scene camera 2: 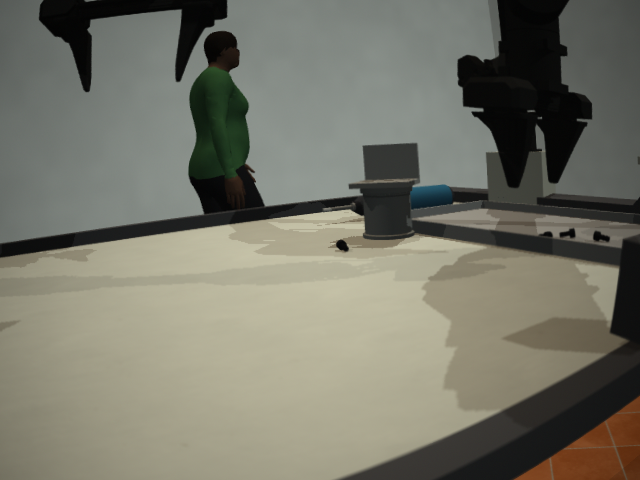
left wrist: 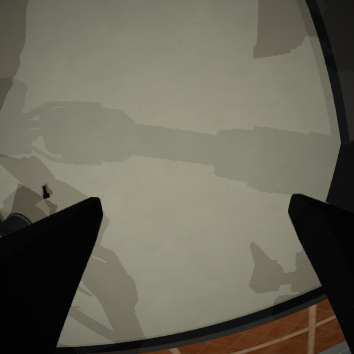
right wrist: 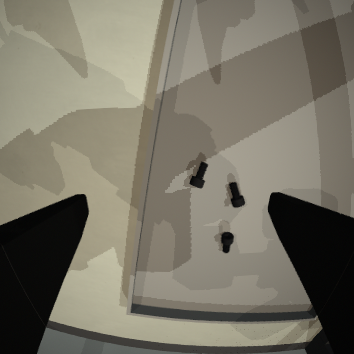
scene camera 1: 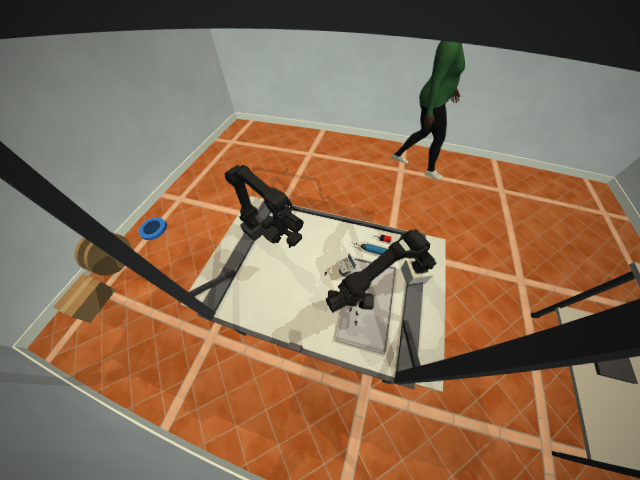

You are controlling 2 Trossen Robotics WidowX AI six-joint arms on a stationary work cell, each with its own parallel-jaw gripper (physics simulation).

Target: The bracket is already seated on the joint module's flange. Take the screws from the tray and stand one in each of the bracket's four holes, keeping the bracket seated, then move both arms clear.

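Note:
The grey joint module stands on the table with the bracket on its flange; it also shows in scene camera 1. Three black screws lie in the grey tray; they also show in scene camera 2. A fourth screw lies on the table beside the module and shows in the left wrist view. My right gripper is open and empty above the tray's screws. My left gripper is open and empty, high over the table's far side.
A blue-handled screwdriver and a small red item lie near the table's far edge. A person in green walks on the tiled floor beyond the table. Dark rails frame the table.

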